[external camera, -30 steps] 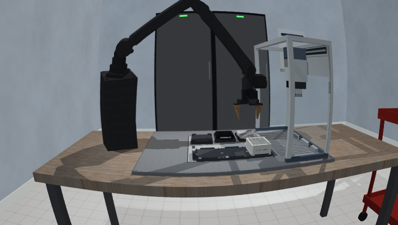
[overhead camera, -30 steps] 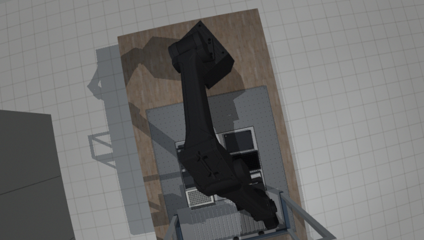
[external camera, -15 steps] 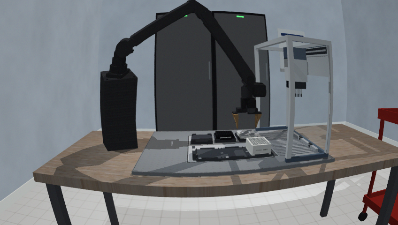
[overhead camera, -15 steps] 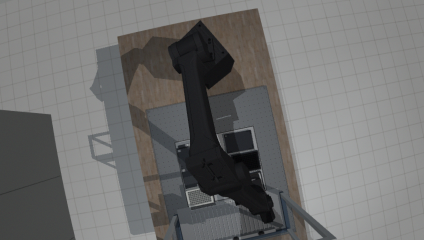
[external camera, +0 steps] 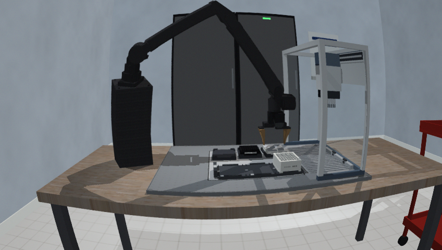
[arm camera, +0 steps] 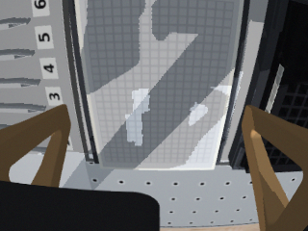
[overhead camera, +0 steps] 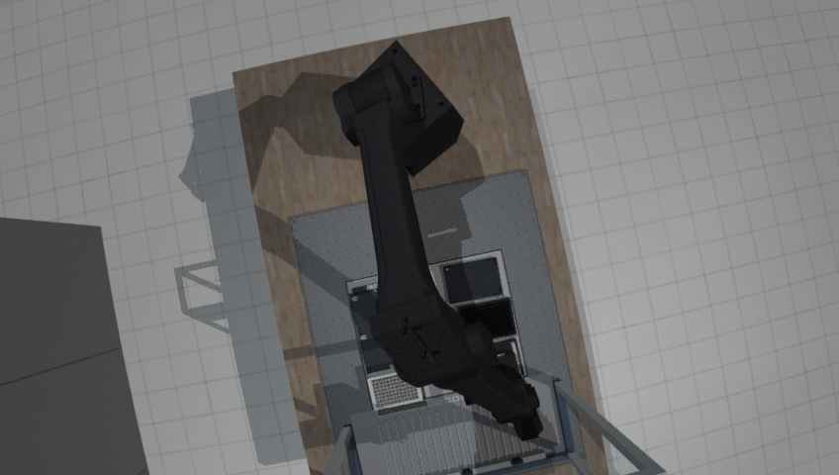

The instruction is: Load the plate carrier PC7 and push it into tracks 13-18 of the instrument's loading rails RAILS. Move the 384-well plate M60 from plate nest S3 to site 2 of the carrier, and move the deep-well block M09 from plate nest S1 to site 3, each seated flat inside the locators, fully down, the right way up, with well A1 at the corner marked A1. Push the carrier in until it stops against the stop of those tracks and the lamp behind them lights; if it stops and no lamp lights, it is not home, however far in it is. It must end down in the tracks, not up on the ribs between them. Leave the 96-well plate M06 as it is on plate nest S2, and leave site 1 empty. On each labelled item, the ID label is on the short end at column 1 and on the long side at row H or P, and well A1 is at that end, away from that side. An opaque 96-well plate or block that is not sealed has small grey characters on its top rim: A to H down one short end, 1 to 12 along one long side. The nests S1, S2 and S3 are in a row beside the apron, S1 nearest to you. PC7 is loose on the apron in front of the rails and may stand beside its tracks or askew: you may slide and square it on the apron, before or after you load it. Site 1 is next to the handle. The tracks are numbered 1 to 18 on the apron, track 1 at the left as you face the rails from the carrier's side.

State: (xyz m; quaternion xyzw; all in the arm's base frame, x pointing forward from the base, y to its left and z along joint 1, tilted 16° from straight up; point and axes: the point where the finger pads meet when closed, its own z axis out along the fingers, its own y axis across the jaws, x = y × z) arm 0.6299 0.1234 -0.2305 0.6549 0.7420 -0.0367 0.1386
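Right now the nest S3 is 4 cm below my hand. Round my hand: black 96-well plate M06 (11 cm behind, 3 cm below, 1 cm to the right); then dark carrier PC7 (27 cm to the right, 8 cm behind, 3 cm below); then nest S1 (22 cm behind, 4 cm below, 3 cm to the right).
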